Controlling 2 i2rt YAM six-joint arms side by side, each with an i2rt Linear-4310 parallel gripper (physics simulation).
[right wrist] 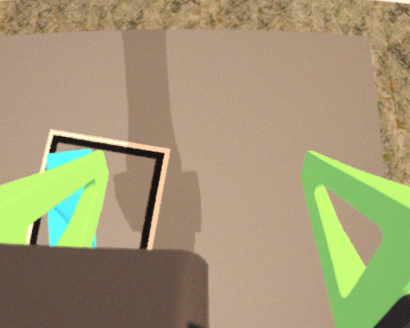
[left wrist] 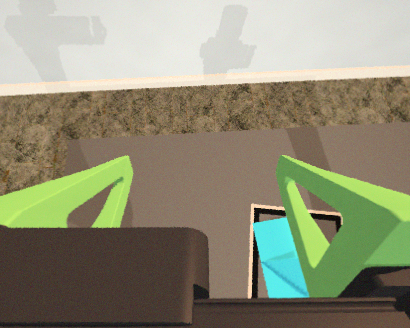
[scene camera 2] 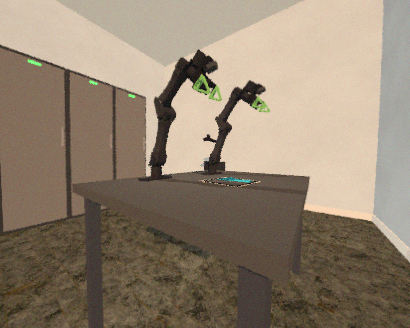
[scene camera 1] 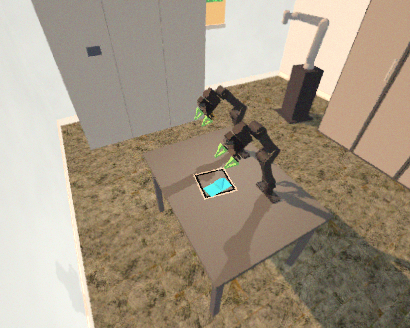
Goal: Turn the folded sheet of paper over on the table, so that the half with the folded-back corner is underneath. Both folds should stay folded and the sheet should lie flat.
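Observation:
The cyan folded sheet [scene camera 1: 217,187] [scene camera 2: 232,179] [left wrist: 276,239] [right wrist: 59,160] lies on the table inside a square outline [scene camera 1: 199,186] [left wrist: 251,250] [right wrist: 160,190] with a pale edge and black inner band. It covers part of the square. Crease lines and a darker triangular part show on its upper face. My left gripper [scene camera 1: 221,161] [scene camera 2: 261,106] [left wrist: 204,163] is open and empty, above the table; one finger hides part of the sheet in the left wrist view. My right gripper [scene camera 1: 200,121] [scene camera 2: 209,91] [right wrist: 204,162] is open and empty, high up; its left finger hides part of the sheet in its wrist view.
The brown table [scene camera 1: 200,220] [scene camera 2: 190,205] carries both arm bases. Arm shadows cross its top. A pale robot arm stands on a dark pedestal [scene camera 1: 301,95] on the floor behind the table. Grey cabinets [scene camera 1: 135,60] stand at the upper left in scene camera 1.

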